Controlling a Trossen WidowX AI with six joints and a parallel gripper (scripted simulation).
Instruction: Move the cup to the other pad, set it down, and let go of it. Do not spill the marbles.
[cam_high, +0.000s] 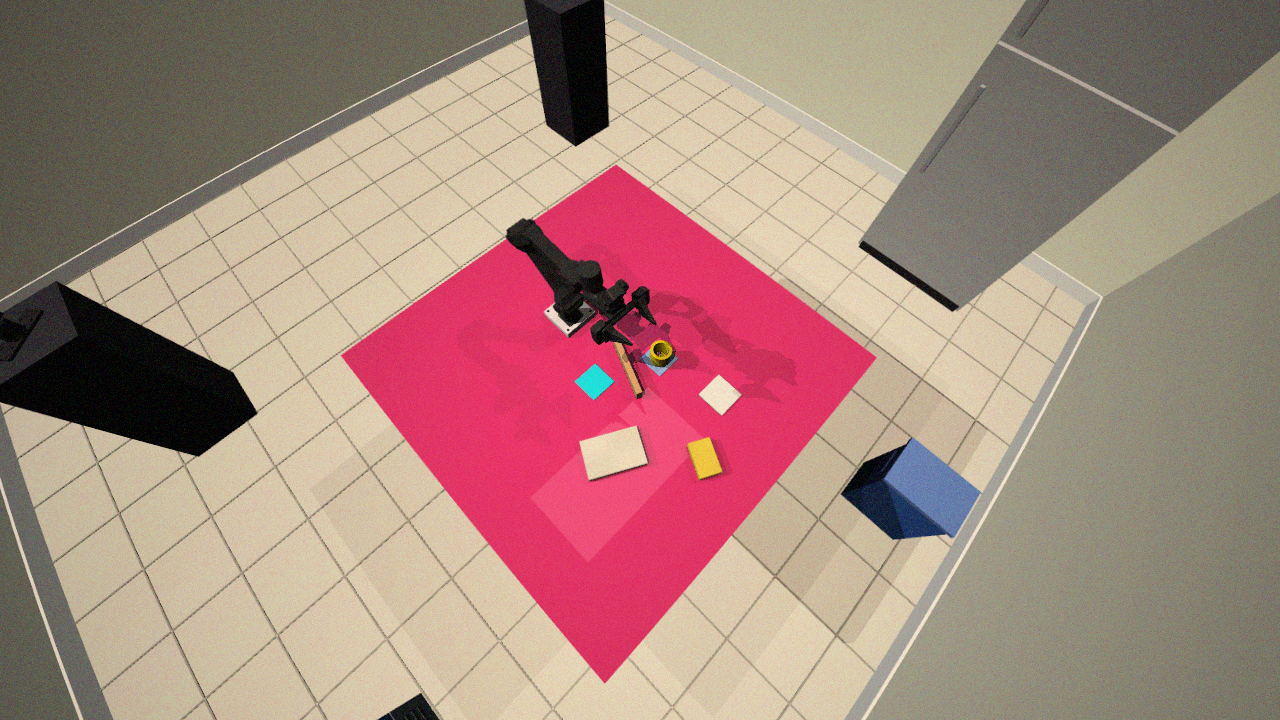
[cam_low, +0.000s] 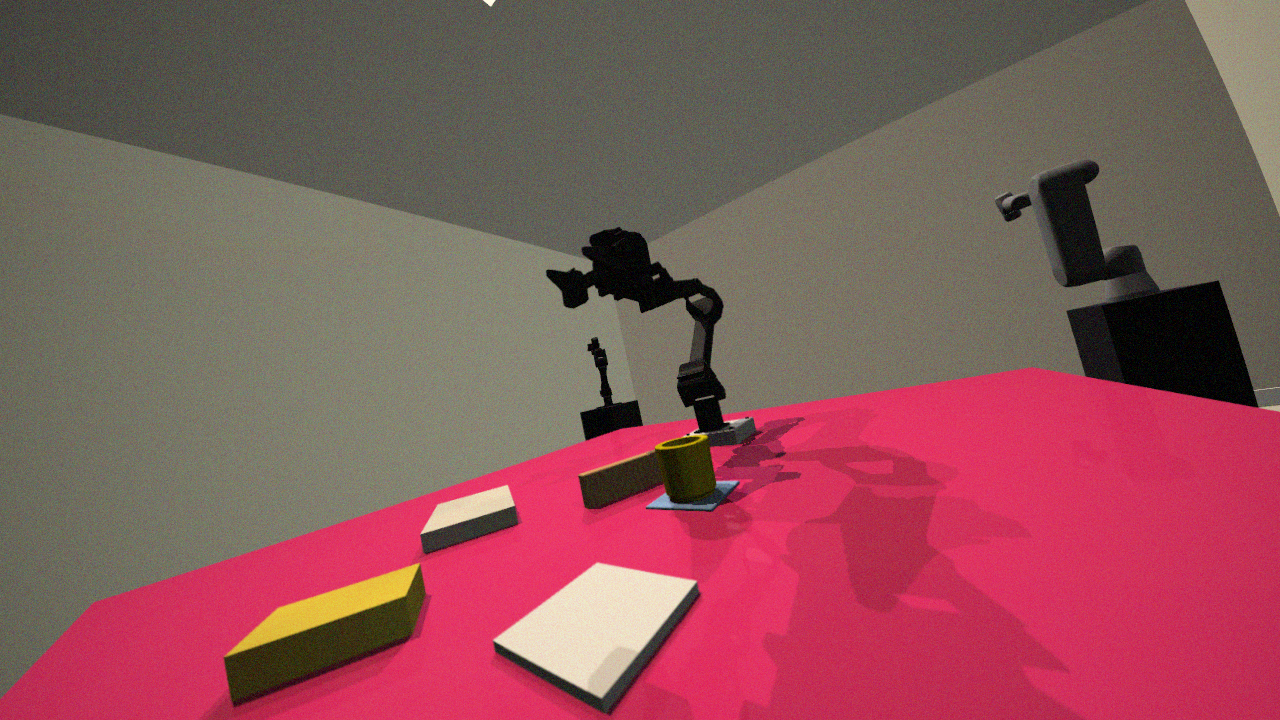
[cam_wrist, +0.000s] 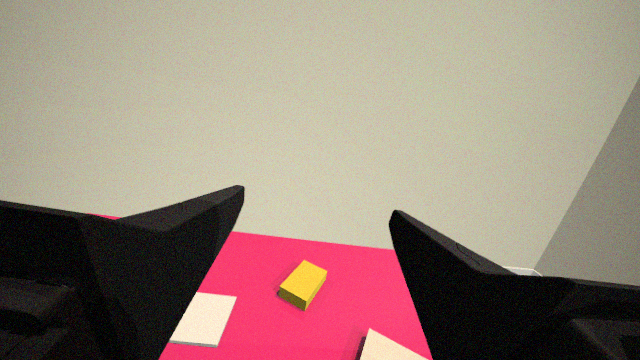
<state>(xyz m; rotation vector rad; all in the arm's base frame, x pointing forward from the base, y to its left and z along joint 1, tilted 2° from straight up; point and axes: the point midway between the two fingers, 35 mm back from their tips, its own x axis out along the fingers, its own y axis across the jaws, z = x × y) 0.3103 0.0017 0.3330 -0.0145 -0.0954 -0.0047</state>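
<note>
Right now the yellow cup is 330 mm below my gripper tip, 120 mm to the left of it and 30 mm behind it. Round my gripper tip: wooden bar: 350 mm below, 70 mm behind, 10 mm to the left; light blue pad: 370 mm below, 120 mm to the left, 30 mm behind; cyan pad: 370 mm below, 120 mm behind, 90 mm to the right.
</note>
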